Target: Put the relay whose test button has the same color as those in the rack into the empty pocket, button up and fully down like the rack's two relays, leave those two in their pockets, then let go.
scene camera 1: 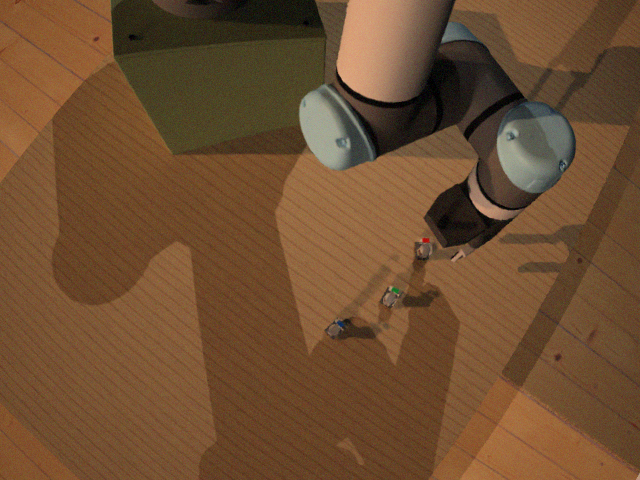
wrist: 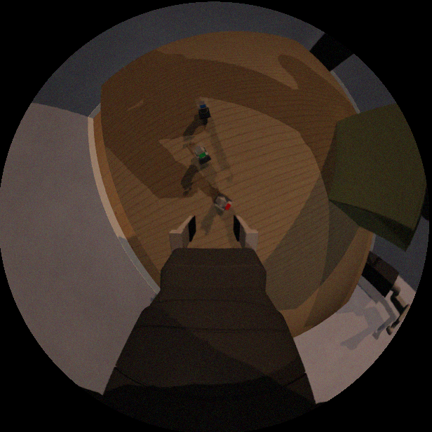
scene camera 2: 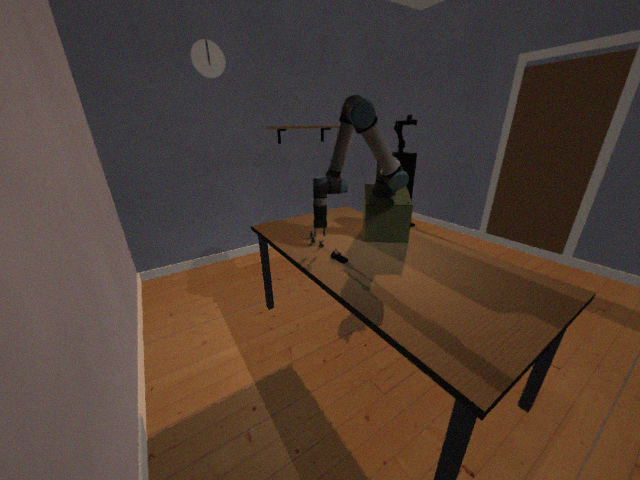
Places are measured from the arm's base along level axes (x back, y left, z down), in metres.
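Pixels of known places: gripper, fingertip midpoint: (scene camera 2: 319, 235); arm's base, link origin: (scene camera 2: 383, 192).
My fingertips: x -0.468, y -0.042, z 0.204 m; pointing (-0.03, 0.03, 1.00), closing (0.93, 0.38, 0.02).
For each thing: its top centre in the pictures, then the offset to it from my fingertips. Level surfaces: height alone.
- relay with the red button, top centre: (scene camera 1: 426, 245) dy -0.013, dx +0.020, dz +0.038 m
- green-button relay, top centre: (scene camera 1: 392, 294) dy -0.106, dx +0.018, dz +0.038 m
- blue-button relay, top centre: (scene camera 1: 336, 327) dy -0.194, dx +0.057, dz +0.038 m
- black rack, top centre: (scene camera 2: 339, 255) dy +0.186, dx +0.009, dz +0.059 m
- table, surface height: dz +0.082 m
The relay with the red button (scene camera 1: 423, 249) (wrist: 223, 203) stands button up on the table. A green-button relay (scene camera 1: 391, 297) (wrist: 202, 154) and a blue-button relay (scene camera 1: 336, 329) (wrist: 203, 111) stand farther along. The black rack (scene camera 2: 341, 257) shows small in scene camera 2; its relays' button colors cannot be made out there, and its pockets are unclear. The arm hides the rack in scene camera 1, and the gripper body covers its place in the wrist view. My gripper (scene camera 1: 448, 249) (scene camera 2: 320, 233) (wrist: 214, 223) is open and empty, above the table and beside the red-button relay, which lies just ahead of its fingertips in the wrist view.
The green base block (scene camera 1: 222, 98) (scene camera 2: 387, 222) (wrist: 380, 170) carries the arm and stands at one side of the table (scene camera 2: 444, 310). Arm shadows cross the table around the green and blue relays. A wall shelf (scene camera 2: 299, 127) hangs behind the arm.
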